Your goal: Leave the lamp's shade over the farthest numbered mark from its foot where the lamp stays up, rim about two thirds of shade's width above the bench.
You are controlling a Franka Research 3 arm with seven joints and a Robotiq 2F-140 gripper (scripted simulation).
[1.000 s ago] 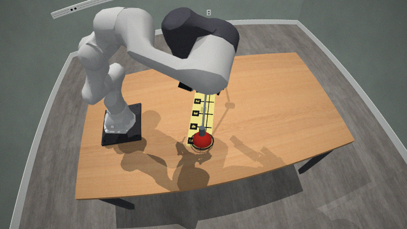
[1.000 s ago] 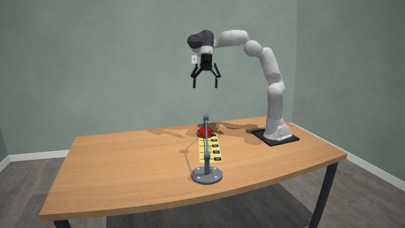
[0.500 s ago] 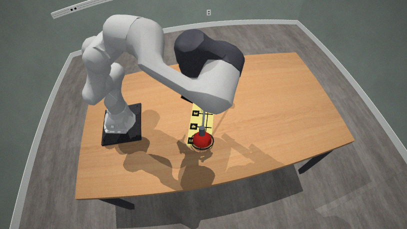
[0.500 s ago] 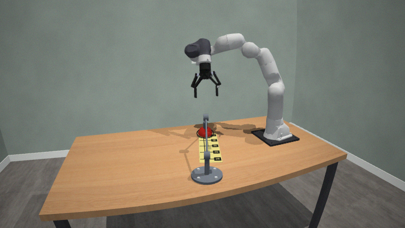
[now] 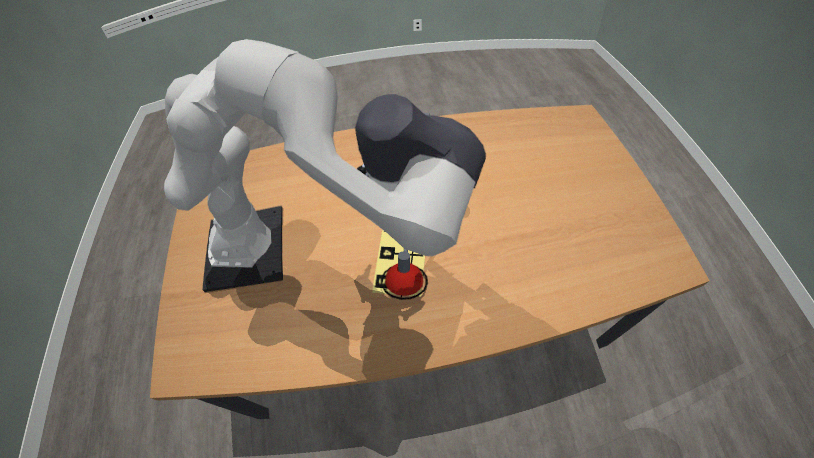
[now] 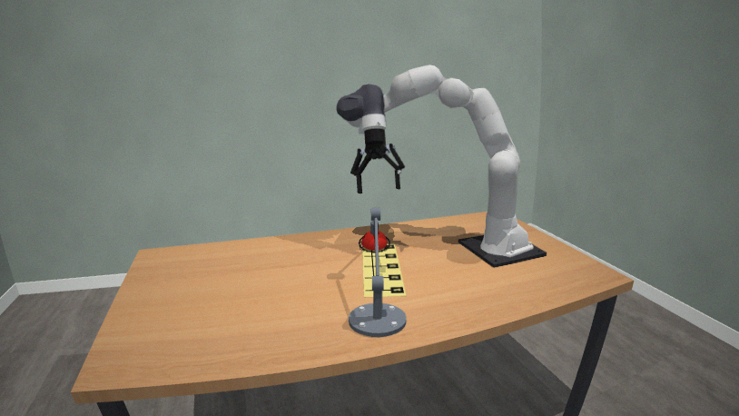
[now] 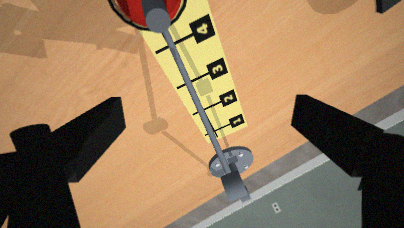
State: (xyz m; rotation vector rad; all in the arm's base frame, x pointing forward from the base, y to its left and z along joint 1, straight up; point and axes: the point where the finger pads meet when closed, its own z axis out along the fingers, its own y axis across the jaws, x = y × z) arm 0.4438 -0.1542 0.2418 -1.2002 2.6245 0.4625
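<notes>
The yellow strip lies 250 mm below my hand, 110 mm to the left of it and 20 mm ahead of it. From my hand the other things lie so: grey round foot: 450 mm to the left, 220 mm below, 160 mm ahead.
</notes>
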